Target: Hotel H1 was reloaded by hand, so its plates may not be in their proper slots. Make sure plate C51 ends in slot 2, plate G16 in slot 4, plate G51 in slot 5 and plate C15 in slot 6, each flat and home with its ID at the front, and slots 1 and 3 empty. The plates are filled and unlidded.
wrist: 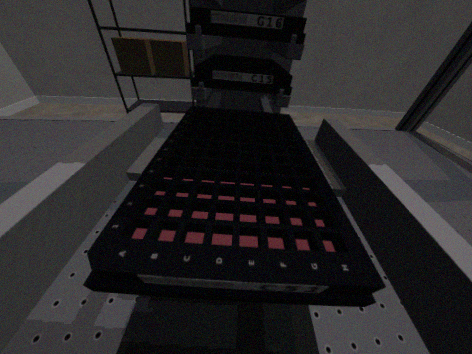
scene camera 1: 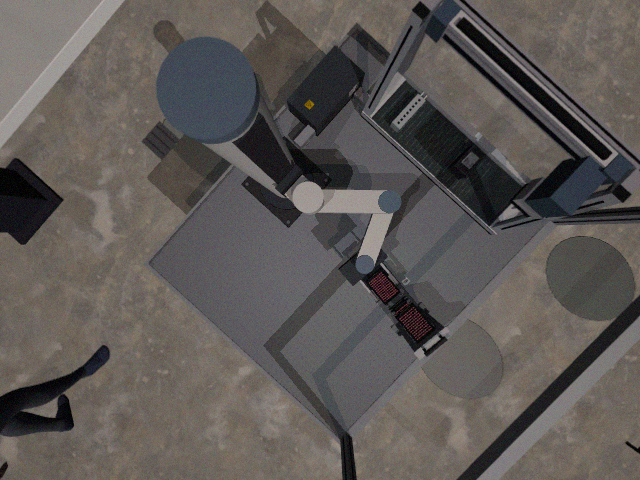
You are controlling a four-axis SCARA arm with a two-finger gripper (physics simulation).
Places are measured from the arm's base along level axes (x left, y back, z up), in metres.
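Pixels of known places: gripper, fingertip midpoint: [wrist: 240,126] [scene camera 1: 387,291].
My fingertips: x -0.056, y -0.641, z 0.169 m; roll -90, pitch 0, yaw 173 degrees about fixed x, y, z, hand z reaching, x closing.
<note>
Ahead of a thing's pixels: the offset from my fingertips to its top centre. "pt": to the spot under its first point. Level surfaces: height alone.
My gripper [scene camera 1: 381,285] [wrist: 240,126] is shut on plate C51 @(dy +0.023, dx +0.003, dz -0.003 m) [scene camera 1: 384,289] [wrist: 235,197], a black plate with red-filled wells. It lies flat between the fingers; its front label is too dark to read clearly. The hotel H1 @(pt dy -0.192, dx -0.080, dz +0.154 m) [scene camera 1: 420,353] stands just beyond the held plate. A red-filled plate @(dy -0.119, dx -0.014, dz +0.128 m) [scene camera 1: 415,322] shows at its top from above, its ID unreadable there. In the wrist view, plate G16 @(dy -0.119, dx -0.014, dz +0.057 m) [wrist: 247,20] sits above plate C15 @(dy -0.119, dx -0.014, dz +0.022 m) [wrist: 242,77], both with IDs facing me, beyond the held plate's far edge. Slot numbers cannot be read. Plate G51 cannot be identified.
A framed enclosure [scene camera 1: 452,186] with a dark floor stands at the upper right. A dark box @(pt dy +0.749, dx +0.461, dz -0.041 m) [scene camera 1: 328,87] with a yellow label stands near the arm's column [scene camera 1: 206,90]. A dark post @(pt dy -0.364, dx -0.632, dz -0.035 m) [scene camera 1: 347,454] rises at the table's @(dz -0.156 m) [scene camera 1: 222,268] lower corner. Legs [scene camera 1: 38,395] show at lower left.
</note>
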